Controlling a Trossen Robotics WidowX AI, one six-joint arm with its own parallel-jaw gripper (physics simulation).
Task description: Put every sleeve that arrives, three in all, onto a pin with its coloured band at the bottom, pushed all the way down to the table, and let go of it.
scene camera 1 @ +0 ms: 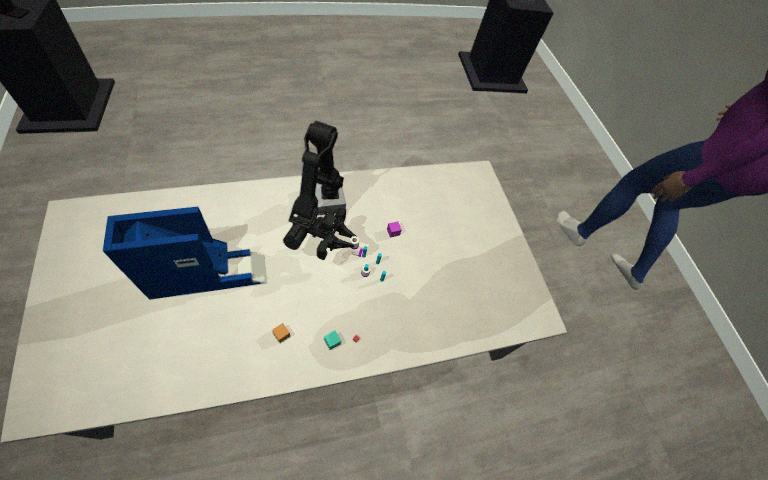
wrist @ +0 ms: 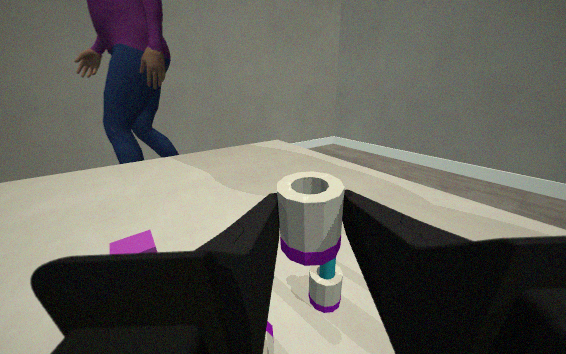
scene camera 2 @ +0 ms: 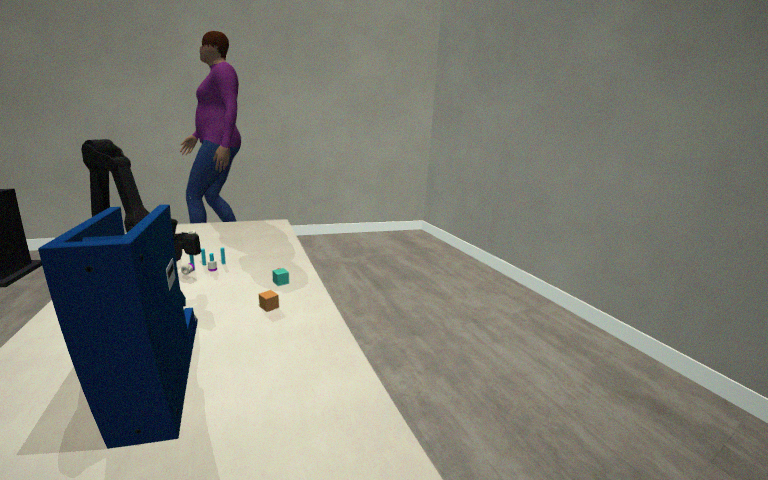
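My gripper [scene camera 1: 353, 241] [wrist: 308, 200] is shut on a white sleeve [wrist: 309, 222], upright with its purple band at the bottom, above the table and beside the pins. A second sleeve [scene camera 1: 365, 272] [scene camera 2: 212, 265] [wrist: 325, 291] stands around a teal pin [wrist: 328, 269], band at the bottom, low at the table; the pin's top sticks out. A third sleeve [scene camera 1: 361, 252] [scene camera 2: 186, 270] lies on its side by the nearest pin [scene camera 1: 365, 250]; part of its band shows at the wrist view's lower edge. Two other teal pins, one [scene camera 1: 378, 258] [scene camera 2: 203, 256] and another [scene camera 1: 383, 275] [scene camera 2: 222, 255], stand bare.
A blue dispenser [scene camera 1: 164, 271] [scene camera 2: 113, 316] with two short rails stands on the table [scene camera 1: 186, 362]. A magenta cube [scene camera 1: 394, 228] [wrist: 134, 242] lies beyond the pins. An orange cube [scene camera 1: 281, 332] [scene camera 2: 269, 300], a teal cube [scene camera 1: 332, 339] [scene camera 2: 280, 276] and a small red cube [scene camera 1: 356, 338] lie toward the front edge.
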